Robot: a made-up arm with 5 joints. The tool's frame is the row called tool. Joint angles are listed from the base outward. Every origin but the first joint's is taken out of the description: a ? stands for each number. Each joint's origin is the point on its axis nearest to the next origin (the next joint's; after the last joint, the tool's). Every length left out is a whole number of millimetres.
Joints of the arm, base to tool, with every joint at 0 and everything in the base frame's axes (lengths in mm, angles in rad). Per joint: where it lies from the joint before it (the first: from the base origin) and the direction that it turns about. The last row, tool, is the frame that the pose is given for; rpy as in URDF.
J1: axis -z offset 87 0 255
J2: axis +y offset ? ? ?
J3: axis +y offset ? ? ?
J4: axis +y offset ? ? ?
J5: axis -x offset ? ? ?
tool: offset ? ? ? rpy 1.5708 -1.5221 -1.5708
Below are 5 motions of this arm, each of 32 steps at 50 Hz.
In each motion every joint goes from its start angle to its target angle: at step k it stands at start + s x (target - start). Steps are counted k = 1, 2, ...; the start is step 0. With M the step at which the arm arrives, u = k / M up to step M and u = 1 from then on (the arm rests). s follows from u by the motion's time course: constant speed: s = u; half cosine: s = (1 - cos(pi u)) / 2; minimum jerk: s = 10 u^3 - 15 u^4 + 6 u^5.
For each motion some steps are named. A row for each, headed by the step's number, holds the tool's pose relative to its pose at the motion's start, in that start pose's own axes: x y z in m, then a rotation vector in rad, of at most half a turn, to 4 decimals.
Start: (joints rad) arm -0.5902 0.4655 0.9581 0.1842 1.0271
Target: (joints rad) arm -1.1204 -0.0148 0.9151 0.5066 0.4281
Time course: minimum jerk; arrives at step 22
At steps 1, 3, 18, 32:
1: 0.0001 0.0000 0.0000 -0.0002 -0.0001 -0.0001
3: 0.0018 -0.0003 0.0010 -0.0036 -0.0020 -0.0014
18: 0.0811 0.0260 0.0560 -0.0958 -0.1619 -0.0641
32: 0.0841 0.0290 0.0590 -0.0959 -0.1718 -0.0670

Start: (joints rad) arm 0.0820 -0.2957 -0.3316 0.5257 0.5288
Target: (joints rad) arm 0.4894 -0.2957 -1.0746 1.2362 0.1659
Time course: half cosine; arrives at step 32
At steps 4, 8, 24, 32:
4: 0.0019 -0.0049 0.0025 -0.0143 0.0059 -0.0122
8: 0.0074 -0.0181 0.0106 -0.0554 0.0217 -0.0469
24: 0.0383 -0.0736 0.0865 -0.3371 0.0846 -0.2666
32: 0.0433 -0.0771 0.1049 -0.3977 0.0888 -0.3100

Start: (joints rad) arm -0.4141 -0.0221 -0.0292 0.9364 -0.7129
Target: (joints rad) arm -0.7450 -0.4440 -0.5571 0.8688 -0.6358
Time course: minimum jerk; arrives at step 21
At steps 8, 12, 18, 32:
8: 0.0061 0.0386 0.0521 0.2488 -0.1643 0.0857
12: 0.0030 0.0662 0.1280 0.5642 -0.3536 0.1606
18: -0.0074 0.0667 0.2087 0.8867 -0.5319 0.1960
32: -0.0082 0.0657 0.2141 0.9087 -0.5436 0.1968

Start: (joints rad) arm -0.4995 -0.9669 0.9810 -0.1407 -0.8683
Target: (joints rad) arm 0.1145 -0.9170 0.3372 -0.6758 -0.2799
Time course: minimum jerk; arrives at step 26
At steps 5, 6, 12, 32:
5: 0.0108 0.0035 -0.0005 0.0266 -0.0614 0.0357
6: 0.0173 0.0057 -0.0005 0.0421 -0.0994 0.0585
12: 0.0841 0.0313 0.0130 0.1684 -0.5164 0.3413
32: 0.1570 0.0850 0.0761 0.2399 -1.2183 0.9255

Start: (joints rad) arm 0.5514 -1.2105 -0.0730 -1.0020 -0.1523
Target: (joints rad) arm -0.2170 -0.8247 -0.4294 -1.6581 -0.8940
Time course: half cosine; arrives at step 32
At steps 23, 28, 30, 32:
23: 0.0016 -0.0297 0.0147 -0.2270 -0.7097 -0.9370
28: -0.0002 -0.0323 0.0207 -0.2475 -0.8626 -1.0619
30: -0.0005 -0.0327 0.0220 -0.2506 -0.8936 -1.0845
32: -0.0007 -0.0328 0.0224 -0.2517 -0.9041 -1.0920

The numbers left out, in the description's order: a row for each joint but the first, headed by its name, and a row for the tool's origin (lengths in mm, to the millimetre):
J2: 31 2 0
J3: 23 0 94
J4: 164 0 6
J5: 70 0 0
tool: 0 0 0

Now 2 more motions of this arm.
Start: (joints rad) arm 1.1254 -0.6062 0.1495 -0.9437 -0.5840
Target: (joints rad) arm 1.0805 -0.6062 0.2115 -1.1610 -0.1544
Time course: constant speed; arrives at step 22
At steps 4, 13, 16, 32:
4: 0.0000 0.0015 0.0015 0.0169 -0.0227 0.0700
13: 0.0000 0.0049 0.0051 0.0474 -0.0788 0.2273
16: 0.0000 0.0060 0.0064 0.0553 -0.0990 0.2796
32: 0.0002 0.0083 0.0091 0.0672 -0.1411 0.3840

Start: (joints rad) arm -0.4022 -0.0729 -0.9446 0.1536 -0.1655
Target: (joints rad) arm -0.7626 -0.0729 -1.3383 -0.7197 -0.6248
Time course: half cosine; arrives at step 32
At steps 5, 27, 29, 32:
5: 0.0081 0.0054 0.0010 0.0298 -0.0699 -0.0438
27: 0.1179 0.0386 0.0681 0.5393 -1.0777 -0.7372
29: 0.1213 0.0379 0.0725 0.5629 -1.1205 -0.7647
32: 0.1231 0.0375 0.0750 0.5765 -1.1451 -0.7803

